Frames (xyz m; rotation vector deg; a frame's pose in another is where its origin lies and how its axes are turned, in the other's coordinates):
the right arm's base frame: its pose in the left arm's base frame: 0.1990 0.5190 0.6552 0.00 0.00 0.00
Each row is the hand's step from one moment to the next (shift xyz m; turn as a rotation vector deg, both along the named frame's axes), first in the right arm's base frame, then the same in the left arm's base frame.
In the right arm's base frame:
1: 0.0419 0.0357 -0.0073 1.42 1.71 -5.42
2: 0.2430 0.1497 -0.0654 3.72 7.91 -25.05
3: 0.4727 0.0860 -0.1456 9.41 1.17 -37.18
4: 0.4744 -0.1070 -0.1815 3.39 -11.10 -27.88
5: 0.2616 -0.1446 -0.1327 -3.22 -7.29 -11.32
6: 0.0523 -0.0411 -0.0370 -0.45 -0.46 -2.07
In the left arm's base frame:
1: 0.0419 0.0357 -0.0073 1.42 1.71 -5.42
2: 0.2430 0.1497 -0.0654 3.72 7.91 -25.05
3: 0.4727 0.0860 -0.1456 9.41 1.17 -37.18
4: 0.4744 -0.1070 -0.1815 3.39 -11.10 -27.88
5: 0.2616 -0.1446 -0.1327 -3.22 -7.29 -11.32
6: 0.0523 -0.0411 -0.0370 -0.45 -0.46 -2.07

